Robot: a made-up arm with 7 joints. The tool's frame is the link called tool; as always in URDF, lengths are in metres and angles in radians. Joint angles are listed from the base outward. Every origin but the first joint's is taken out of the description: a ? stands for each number. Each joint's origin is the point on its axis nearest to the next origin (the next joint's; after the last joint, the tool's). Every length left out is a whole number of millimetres.
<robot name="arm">
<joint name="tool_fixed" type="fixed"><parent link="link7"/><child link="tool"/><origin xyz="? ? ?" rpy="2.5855 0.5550 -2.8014"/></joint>
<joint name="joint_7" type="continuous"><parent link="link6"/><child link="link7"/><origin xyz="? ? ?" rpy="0.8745 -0.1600 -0.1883"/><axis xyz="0 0 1"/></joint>
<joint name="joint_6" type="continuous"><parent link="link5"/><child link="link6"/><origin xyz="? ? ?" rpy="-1.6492 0.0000 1.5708"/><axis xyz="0 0 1"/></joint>
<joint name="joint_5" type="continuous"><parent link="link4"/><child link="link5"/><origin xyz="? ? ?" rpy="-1.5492 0.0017 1.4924"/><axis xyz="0 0 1"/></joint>
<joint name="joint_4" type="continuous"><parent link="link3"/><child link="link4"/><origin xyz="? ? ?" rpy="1.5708 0.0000 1.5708"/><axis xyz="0 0 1"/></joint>
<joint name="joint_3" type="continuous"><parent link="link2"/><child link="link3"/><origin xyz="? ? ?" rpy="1.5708 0.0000 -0.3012"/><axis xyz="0 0 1"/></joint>
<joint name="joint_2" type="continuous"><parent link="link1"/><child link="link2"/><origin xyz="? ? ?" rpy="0.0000 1.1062 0.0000"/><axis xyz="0 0 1"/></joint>
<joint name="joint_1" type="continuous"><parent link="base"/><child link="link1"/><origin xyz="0.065 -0.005 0.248" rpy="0.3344 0.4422 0.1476"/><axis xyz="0 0 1"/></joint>
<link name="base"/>
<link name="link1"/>
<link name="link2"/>
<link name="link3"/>
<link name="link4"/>
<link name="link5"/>
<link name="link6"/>
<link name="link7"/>
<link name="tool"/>
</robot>
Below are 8 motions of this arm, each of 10 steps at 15 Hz.
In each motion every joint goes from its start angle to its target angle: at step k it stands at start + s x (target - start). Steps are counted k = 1, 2, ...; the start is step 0. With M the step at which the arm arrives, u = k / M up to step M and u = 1 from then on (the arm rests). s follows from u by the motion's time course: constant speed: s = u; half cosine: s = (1 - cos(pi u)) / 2; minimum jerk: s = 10 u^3 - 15 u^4 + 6 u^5.
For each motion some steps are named. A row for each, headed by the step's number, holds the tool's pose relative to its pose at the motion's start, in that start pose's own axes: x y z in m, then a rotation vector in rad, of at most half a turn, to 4 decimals.
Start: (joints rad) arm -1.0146 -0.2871 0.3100 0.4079 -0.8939 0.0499 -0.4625
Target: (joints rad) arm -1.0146 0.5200 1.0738 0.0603 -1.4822 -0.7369 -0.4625
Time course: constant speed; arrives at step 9
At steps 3, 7, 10:
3: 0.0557 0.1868 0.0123 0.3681 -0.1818 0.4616
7: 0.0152 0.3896 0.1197 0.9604 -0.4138 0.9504
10: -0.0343 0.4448 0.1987 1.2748 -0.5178 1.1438

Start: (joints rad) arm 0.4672 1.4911 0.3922 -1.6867 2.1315 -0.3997 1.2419
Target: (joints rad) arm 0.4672 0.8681 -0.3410 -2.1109 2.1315 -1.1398 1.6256
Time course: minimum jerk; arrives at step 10
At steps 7, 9, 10:
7: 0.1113 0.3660 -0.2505 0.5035 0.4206 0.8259
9: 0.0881 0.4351 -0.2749 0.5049 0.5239 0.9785
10: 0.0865 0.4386 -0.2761 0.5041 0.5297 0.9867

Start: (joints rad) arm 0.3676 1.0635 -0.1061 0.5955 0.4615 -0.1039 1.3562
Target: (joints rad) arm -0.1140 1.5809 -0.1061 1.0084 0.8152 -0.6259 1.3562
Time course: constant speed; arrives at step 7
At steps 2, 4, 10:
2: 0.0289 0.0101 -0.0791 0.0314 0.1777 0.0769
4: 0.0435 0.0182 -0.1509 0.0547 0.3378 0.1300
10: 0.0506 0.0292 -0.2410 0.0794 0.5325 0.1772

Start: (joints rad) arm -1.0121 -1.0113 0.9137 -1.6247 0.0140 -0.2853 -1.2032
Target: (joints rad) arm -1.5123 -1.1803 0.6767 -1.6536 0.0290 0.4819 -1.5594
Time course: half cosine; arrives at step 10
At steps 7, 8, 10:
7: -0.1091 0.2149 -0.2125 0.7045 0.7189 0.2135
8: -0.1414 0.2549 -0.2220 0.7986 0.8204 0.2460
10: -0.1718 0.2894 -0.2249 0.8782 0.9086 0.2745

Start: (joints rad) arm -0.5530 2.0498 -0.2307 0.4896 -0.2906 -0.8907 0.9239
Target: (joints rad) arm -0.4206 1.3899 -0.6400 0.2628 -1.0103 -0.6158 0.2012
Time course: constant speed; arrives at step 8
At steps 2, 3, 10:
2: 0.0559 0.0569 0.0183 -0.0388 -0.0513 0.1122
3: 0.0842 0.0829 0.0235 -0.0561 -0.0615 0.1659
10: 0.2230 0.1719 0.0010 -0.0546 0.0198 0.3968

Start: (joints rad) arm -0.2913 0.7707 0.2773 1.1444 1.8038 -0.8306 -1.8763
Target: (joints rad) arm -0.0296 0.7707 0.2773 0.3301 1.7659 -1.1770 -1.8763
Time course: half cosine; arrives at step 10
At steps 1, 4, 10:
1: 0.0030 0.0091 0.0108 -0.0089 -0.0238 0.0210
4: 0.0005 0.1348 0.1475 -0.1208 -0.3421 0.2923
10: -0.2207 0.3539 0.3309 -0.3317 -1.0269 0.8058

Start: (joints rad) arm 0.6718 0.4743 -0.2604 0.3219 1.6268 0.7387 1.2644
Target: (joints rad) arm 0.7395 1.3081 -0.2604 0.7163 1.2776 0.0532 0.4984
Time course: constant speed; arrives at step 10
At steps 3, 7, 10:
3: 0.0946 0.0872 0.1096 0.2391 -0.4189 0.3174
7: 0.0932 0.2027 0.3106 0.4582 -0.9461 0.8213
10: -0.0061 0.2646 0.4398 0.5341 -1.2933 1.2536

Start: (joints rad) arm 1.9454 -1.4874 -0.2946 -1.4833 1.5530 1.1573 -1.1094
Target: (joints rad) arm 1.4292 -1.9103 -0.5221 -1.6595 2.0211 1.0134 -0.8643
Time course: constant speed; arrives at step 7
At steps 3, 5, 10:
3: -0.0708 0.0065 0.0192 -0.3317 -0.0385 0.0314
5: -0.1194 0.0116 0.0346 -0.5317 -0.0998 0.0713
10: -0.1694 0.0149 0.0502 -0.7098 -0.1848 0.1248

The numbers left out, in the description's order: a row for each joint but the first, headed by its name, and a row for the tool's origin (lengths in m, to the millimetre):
tool: -0.106 -0.228 0.000
joint_7: 0.081 0.179 0.000
joint_6: 0.225 0.059 0.000
joint_5: 0.024 -0.113 0.000
joint_4: 0.059 0.080 0.000
joint_3: 0.059 0.055 0.000
joint_2: -0.129 -0.281 0.000

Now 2 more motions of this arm.
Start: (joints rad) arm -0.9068 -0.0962 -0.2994 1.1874 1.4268 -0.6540 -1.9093
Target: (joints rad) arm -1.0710 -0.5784 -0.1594 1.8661 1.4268 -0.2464 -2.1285
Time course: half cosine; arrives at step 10
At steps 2, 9, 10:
2: -0.0161 -0.0404 -0.0260 -0.0045 0.0582 -0.1032
9: -0.3706 -0.2933 -0.1201 0.0050 0.3149 -1.1341
10: -0.3832 -0.2951 -0.1196 0.0061 0.3142 -1.1637

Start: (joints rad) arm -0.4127 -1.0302 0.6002 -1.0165 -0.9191 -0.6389 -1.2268
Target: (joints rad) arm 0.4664 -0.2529 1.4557 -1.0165 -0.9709 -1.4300 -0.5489
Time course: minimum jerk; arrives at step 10
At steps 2, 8, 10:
2: 0.0309 0.0197 0.0412 -0.0596 -0.0798 0.0819
8: -0.1501 0.2838 0.4666 -0.2059 -1.5886 1.1339
10: -0.1774 0.2726 0.4732 -0.1514 -1.6863 1.1925

